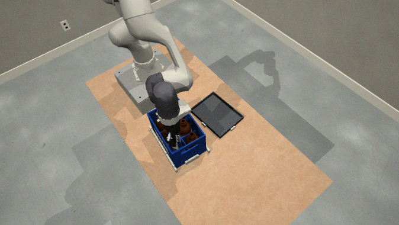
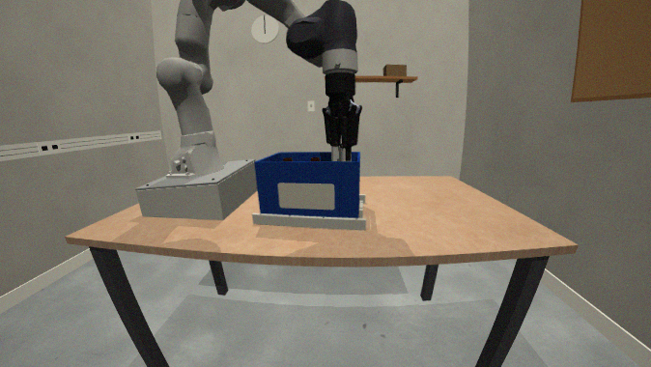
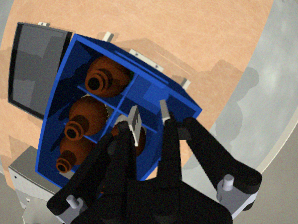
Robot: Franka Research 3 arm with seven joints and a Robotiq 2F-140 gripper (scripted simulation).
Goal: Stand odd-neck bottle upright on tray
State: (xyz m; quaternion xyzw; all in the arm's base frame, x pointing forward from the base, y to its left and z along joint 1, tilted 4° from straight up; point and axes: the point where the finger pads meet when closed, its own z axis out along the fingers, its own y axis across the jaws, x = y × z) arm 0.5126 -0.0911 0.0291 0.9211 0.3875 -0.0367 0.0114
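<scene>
My hand is 9 cm past the blue crate, 9 cm above it and 4 cm to the right of it. From my hand the other things lie so: bottle: 17 cm behind, 8 cm below; then dark grey tray: 31 cm to the left, 16 cm below, 12 cm behind.
</scene>
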